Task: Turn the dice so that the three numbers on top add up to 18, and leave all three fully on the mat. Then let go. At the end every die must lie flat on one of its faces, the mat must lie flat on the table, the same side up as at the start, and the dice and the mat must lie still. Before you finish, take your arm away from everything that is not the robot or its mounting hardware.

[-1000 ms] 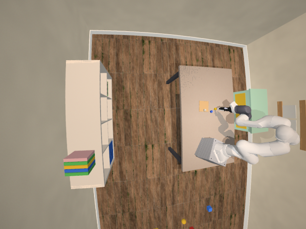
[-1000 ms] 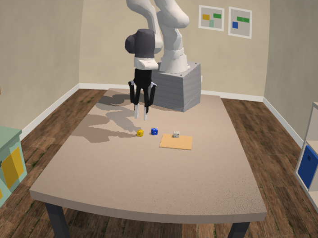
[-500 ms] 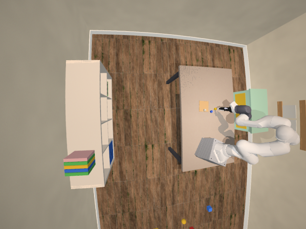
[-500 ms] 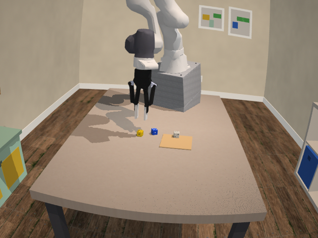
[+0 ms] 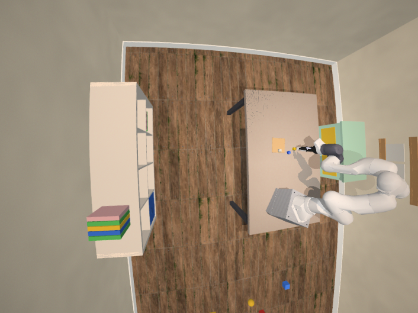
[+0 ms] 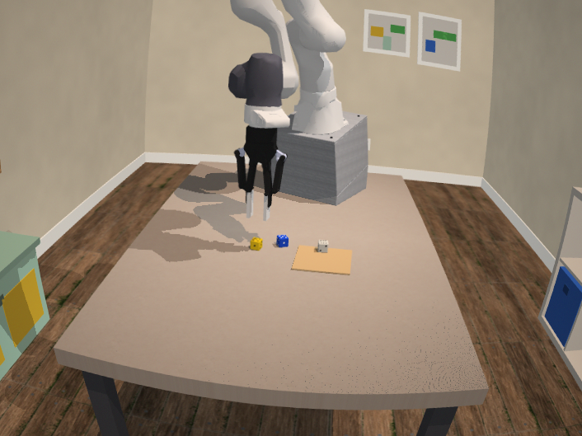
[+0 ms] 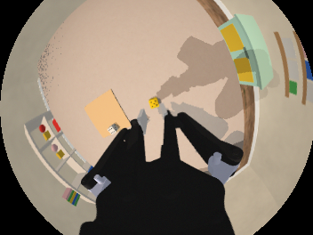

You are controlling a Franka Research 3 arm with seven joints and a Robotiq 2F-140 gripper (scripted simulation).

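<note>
Right now my hand is 100 mm above the yellow die. Also, from my hand: blue die: 20 mm behind, 70 mm to the left, 100 mm below; white die: 30 mm ahead, 170 mm to the left, 100 mm below; mat: 70 mm ahead, 160 mm to the left, 110 mm below.
</note>
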